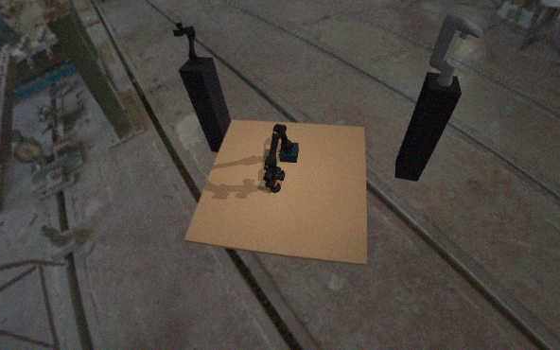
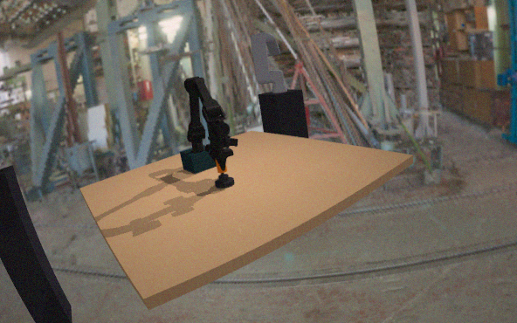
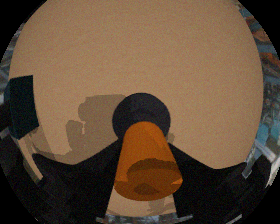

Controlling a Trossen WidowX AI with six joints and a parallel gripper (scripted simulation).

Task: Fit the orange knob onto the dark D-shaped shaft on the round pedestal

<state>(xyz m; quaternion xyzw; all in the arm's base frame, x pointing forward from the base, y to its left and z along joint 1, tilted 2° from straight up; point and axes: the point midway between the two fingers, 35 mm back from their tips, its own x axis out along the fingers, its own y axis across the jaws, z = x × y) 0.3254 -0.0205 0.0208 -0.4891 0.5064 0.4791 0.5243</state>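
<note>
Right now the orange knob is 20 mm above my gripper tip. Also, from my gripper tip: pedestal 40 mm below.
</note>
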